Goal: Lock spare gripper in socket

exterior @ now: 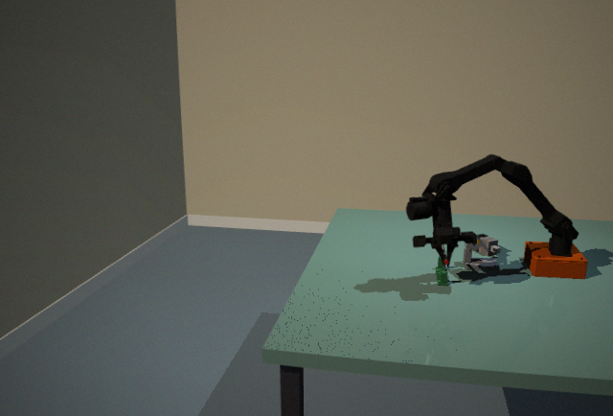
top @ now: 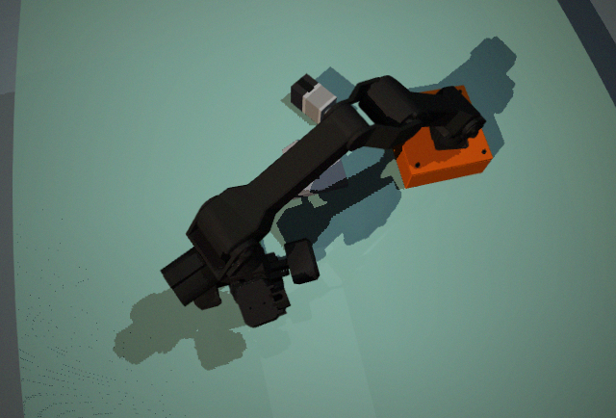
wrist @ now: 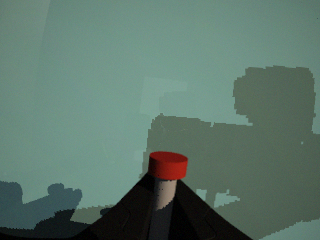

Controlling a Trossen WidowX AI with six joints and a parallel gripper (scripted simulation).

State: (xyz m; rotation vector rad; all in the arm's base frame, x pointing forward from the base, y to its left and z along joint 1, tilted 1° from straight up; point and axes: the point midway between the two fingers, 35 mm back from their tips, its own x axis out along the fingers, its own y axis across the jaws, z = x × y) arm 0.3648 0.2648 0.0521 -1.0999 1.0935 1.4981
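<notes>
Now: the green cradle 100 mm to the right of my gripper tip, 50 mm below it and 20 mm ahead of it. From my gripper tip the other things lie so: spare gripper 380 mm to the right, 130 mm behind, 50 mm below; then grey mount 230 mm to the right, 90 mm behind, 20 mm below.
</notes>
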